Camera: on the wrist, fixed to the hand. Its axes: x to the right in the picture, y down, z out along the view.
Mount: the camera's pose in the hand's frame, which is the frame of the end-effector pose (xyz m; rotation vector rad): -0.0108 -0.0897 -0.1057 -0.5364 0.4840 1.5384
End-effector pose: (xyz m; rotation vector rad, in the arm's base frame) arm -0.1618 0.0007 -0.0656 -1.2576 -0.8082 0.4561
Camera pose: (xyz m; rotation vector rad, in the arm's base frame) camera -0.1004 -0.1006 0.0072 -2.2448 0.6676 1.1056
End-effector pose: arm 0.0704 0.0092 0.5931 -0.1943 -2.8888 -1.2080
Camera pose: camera 0.0661 -0.1294 0.6033 -1.4496 -1.1744 -1.1997
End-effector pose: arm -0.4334 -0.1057 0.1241 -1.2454 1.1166 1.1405
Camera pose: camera -0.3451 -0.2115 0.1424 0.7111 -1.8562 -1.8881
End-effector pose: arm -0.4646 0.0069 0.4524 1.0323 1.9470 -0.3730
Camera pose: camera -0.5911 0.0098 0.5100 1.9296 0.9555 1.2424
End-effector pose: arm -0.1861 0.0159 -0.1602 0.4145 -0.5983 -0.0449
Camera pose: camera -0.1294 -0.0259 -0.2801 -0.6178 -0.2759 1.3034
